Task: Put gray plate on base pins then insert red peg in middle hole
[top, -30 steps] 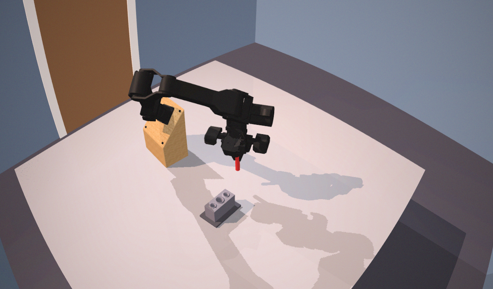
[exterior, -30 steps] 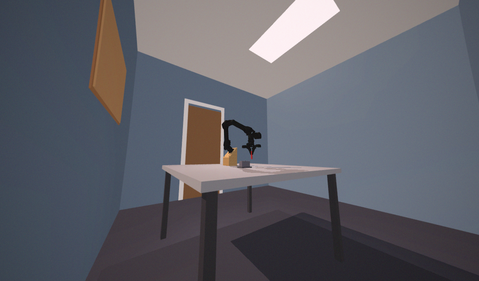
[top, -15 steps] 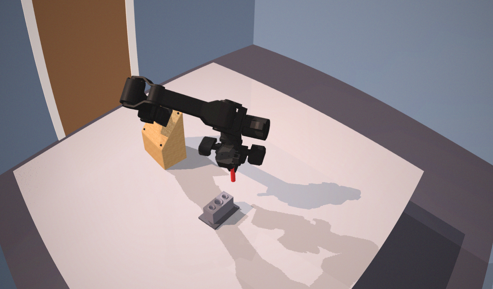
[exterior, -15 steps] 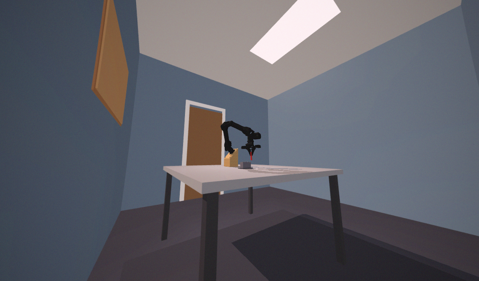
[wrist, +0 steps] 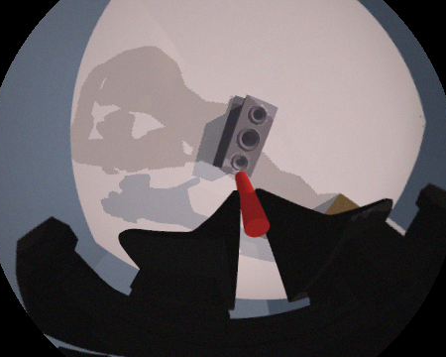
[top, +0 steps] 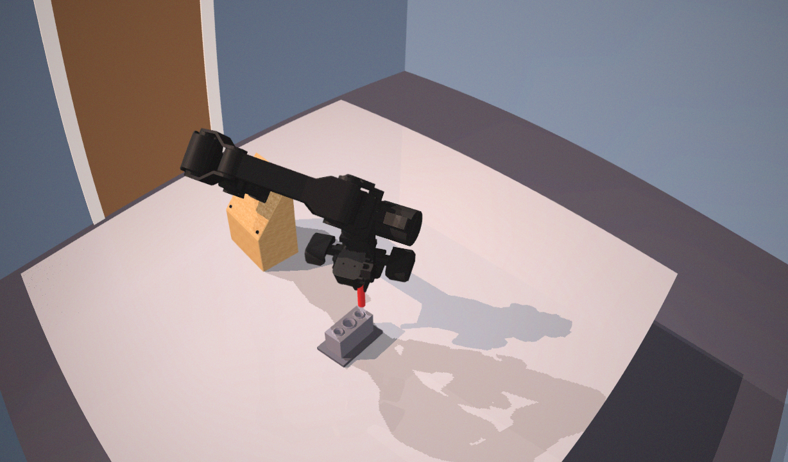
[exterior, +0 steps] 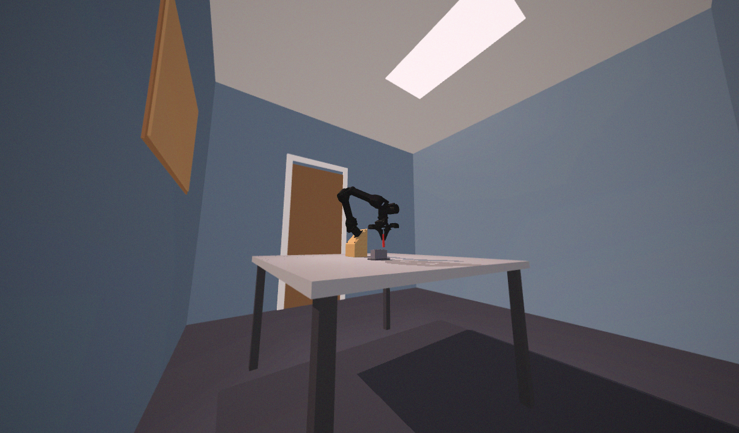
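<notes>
The gray plate is 1 cm ahead of my gripper tip, 4 cm to the right of it and 7 cm below it. Round my gripper tip: red peg right at my gripper tip; dark gray base 4 cm to the right, 11 cm below.
</notes>
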